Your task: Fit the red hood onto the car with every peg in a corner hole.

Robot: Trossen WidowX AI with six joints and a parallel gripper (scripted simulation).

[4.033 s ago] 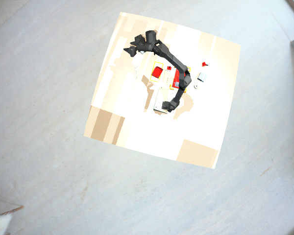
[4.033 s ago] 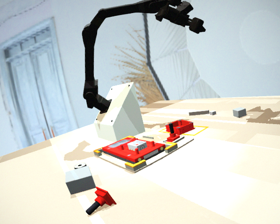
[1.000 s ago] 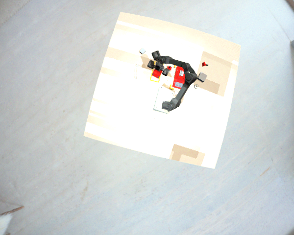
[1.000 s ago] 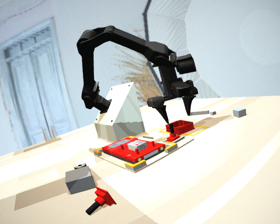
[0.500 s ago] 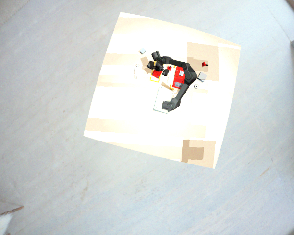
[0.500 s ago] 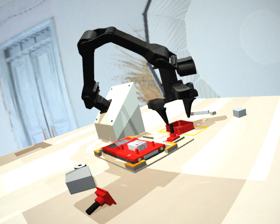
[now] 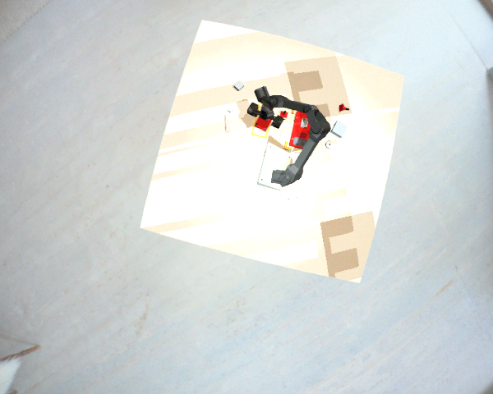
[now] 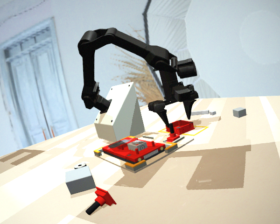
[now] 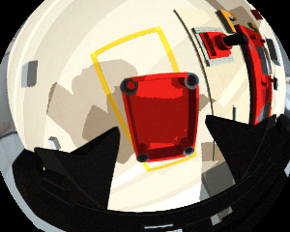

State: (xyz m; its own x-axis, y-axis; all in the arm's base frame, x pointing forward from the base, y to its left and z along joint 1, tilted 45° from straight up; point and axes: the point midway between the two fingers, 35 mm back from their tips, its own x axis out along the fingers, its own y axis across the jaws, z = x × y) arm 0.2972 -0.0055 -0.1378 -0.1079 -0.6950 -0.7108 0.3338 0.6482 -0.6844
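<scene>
Right now the red hood is 2 cm below my gripper tip. Also, from my gripper tip: grey engine block (21 cm to the right, 2 cm ahead).
</scene>
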